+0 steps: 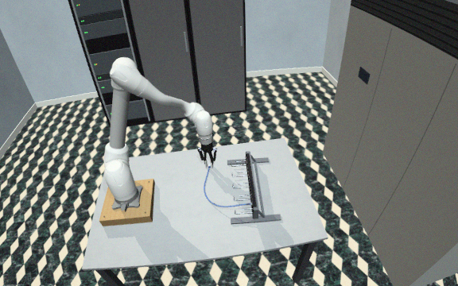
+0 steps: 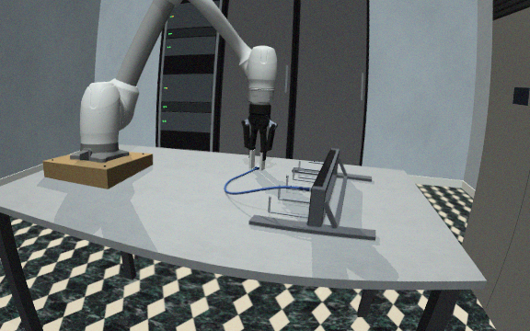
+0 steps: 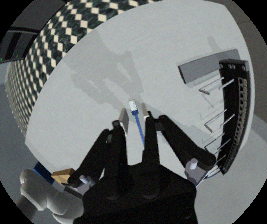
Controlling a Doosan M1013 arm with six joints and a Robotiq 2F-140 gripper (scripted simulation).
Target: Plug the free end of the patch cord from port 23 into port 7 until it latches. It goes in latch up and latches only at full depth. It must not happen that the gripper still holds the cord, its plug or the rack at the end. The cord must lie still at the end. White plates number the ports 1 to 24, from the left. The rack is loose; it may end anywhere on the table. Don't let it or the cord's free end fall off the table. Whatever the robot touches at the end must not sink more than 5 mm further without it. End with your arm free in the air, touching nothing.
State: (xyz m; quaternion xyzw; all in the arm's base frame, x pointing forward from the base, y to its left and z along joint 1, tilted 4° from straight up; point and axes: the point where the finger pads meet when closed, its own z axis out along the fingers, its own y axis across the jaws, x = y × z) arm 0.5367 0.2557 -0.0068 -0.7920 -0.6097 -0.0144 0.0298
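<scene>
Right now the plug is 30 mm below my hand and 10 mm to the left of it.
</scene>
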